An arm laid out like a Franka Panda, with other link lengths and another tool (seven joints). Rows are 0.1 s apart.
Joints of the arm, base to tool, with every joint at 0 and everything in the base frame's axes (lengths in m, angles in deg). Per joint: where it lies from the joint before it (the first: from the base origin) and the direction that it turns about. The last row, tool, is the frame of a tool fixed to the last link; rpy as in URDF.
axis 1: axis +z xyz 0 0 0.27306
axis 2: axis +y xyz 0 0 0
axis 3: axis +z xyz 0 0 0.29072
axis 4: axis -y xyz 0.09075 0 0
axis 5: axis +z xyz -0.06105 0 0.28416
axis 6: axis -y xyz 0 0 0
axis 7: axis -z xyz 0.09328 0 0
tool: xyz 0.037 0.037 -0.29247 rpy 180 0.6 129.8
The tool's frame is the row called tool.
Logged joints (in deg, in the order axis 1, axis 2, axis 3, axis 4, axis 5, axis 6, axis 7), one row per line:
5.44, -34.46, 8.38, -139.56, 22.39, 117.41, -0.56
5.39, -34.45, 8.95, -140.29, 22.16, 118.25, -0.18
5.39, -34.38, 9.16, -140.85, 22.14, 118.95, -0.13
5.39, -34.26, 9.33, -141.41, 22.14, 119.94, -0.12
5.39, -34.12, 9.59, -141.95, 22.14, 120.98, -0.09
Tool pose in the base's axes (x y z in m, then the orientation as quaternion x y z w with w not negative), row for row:
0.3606, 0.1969, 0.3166, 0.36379, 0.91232, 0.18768, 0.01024
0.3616, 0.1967, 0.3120, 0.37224, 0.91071, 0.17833, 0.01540
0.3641, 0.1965, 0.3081, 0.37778, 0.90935, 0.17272, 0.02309
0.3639, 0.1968, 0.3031, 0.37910, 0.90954, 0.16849, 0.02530
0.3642, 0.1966, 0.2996, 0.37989, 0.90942, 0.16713, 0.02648
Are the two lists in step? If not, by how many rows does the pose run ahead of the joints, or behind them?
The pose runs 2 rows behind the joints: the pose in row i belongs to the joints in row i - 2.
